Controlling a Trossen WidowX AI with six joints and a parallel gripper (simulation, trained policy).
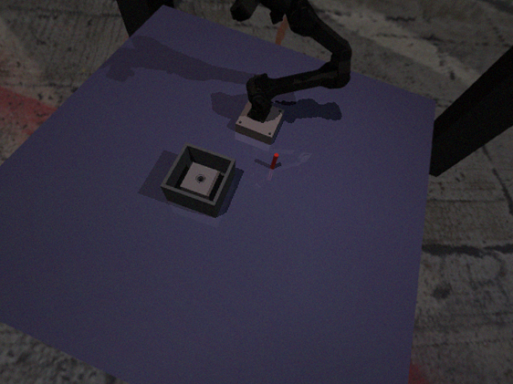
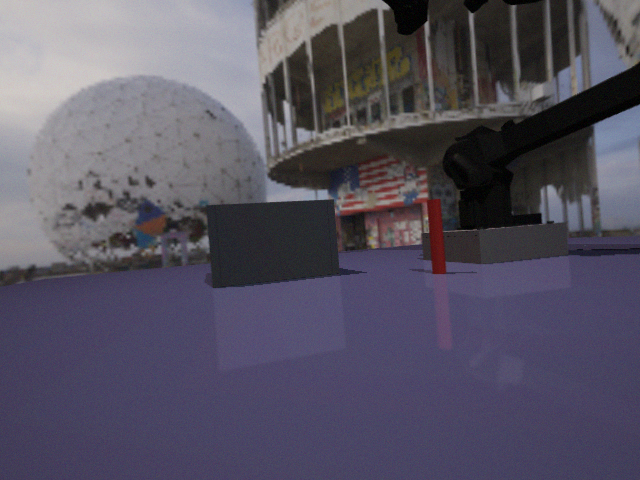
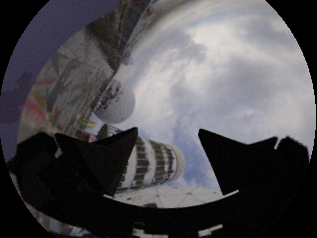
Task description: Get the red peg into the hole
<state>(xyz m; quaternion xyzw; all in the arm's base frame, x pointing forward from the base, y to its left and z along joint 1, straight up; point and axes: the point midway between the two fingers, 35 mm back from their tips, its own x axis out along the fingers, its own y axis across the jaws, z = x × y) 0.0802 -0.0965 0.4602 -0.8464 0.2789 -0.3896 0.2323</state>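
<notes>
The red peg lies 48 cm below my gripper tip, 25 cm to the left of it and 5 cm ahead of it. The rest, counted from my gripper tip: plate (48 cm below, 23 cm ahead, 8 cm to the left); dark box (50 cm below, 23 cm ahead, 8 cm to the left).
</notes>
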